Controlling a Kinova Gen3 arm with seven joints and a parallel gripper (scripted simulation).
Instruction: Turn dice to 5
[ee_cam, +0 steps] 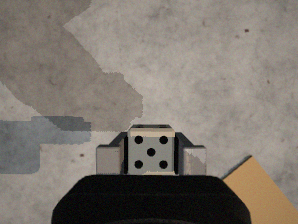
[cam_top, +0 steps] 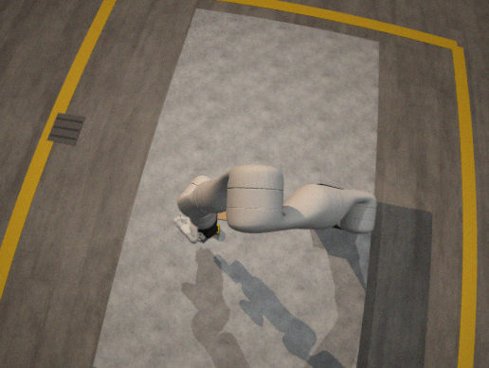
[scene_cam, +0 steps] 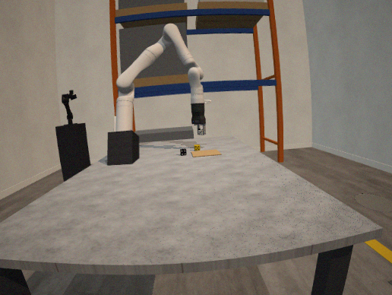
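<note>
The tan mat lies 16 cm to the right of my hand, 10 cm below it and 1 cm ahead of it. Also, from my hand: white die: right at my hand; then black die: 16 cm to the right, 10 cm behind, 8 cm below; then yellow die: 8 cm below, 5 cm to the right, 3 cm behind.
</note>
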